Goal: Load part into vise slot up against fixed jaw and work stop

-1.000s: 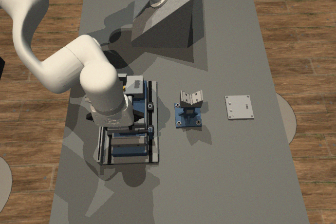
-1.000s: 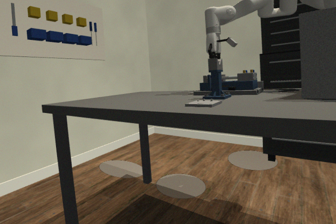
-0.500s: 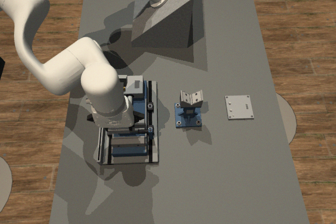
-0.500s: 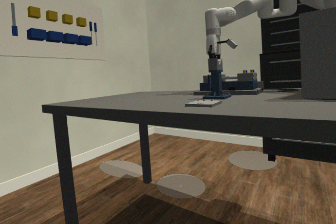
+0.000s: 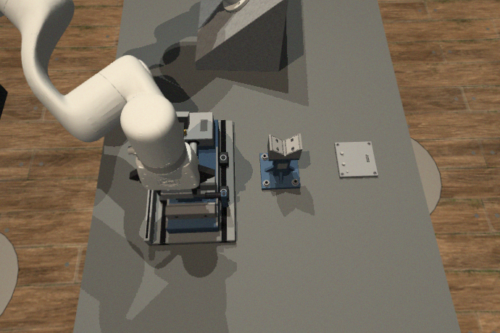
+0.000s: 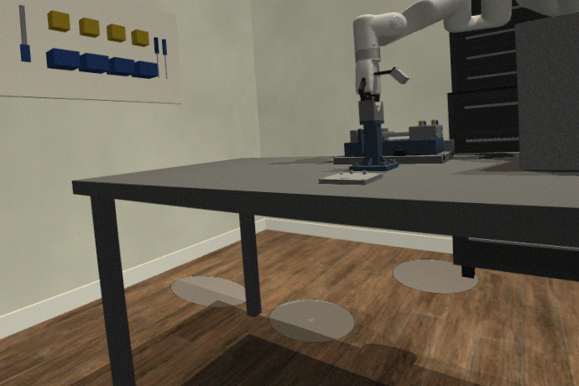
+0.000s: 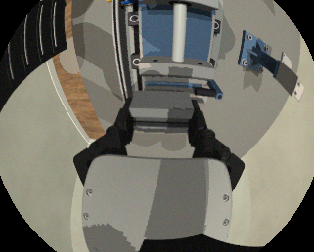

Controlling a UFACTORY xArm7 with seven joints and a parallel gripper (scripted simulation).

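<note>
The moving jaw lies 7 cm below my hand, 3 cm behind it and 2 cm to the left of it. Also, from my hand: part right at my hand; then fixed jaw 7 cm below, 3 cm ahead, 2 cm to the left; then work stop 7 cm to the left, 6 cm below.
</note>
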